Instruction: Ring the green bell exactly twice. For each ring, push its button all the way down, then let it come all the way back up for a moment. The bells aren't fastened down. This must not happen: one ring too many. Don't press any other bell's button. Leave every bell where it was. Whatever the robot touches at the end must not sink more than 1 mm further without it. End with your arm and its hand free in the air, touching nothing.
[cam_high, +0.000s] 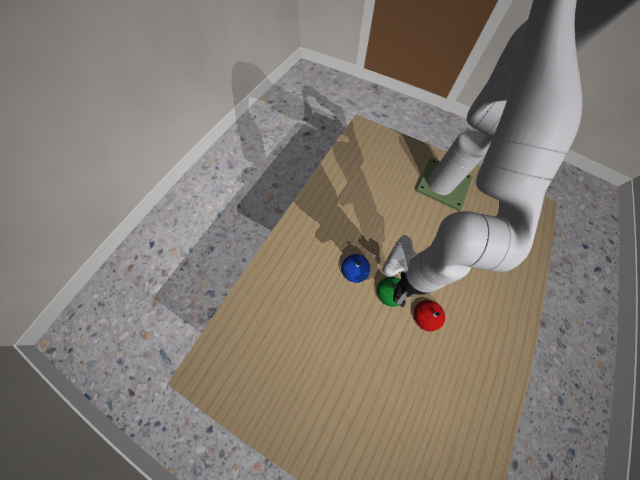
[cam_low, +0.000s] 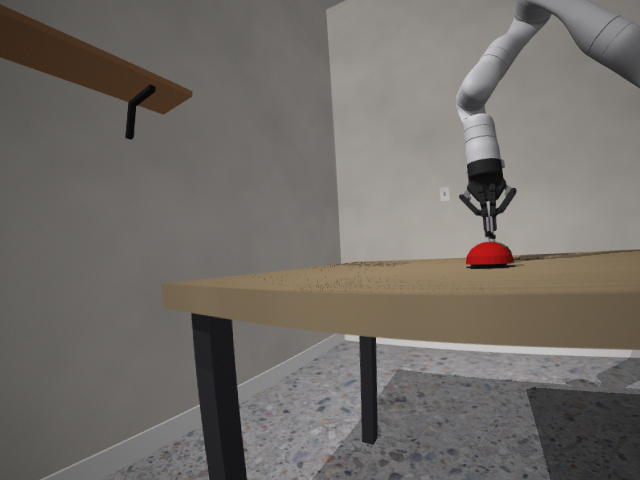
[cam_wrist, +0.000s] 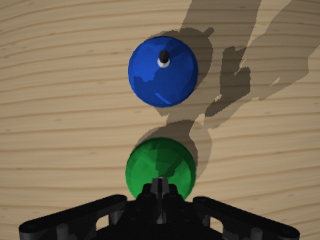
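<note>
The green bell is 4 cm below my hand. The rest, counted from my hand: red bell 2 cm ahead, 12 cm to the left, 4 cm below; blue bell 2 cm behind, 12 cm to the right, 4 cm below.
</note>
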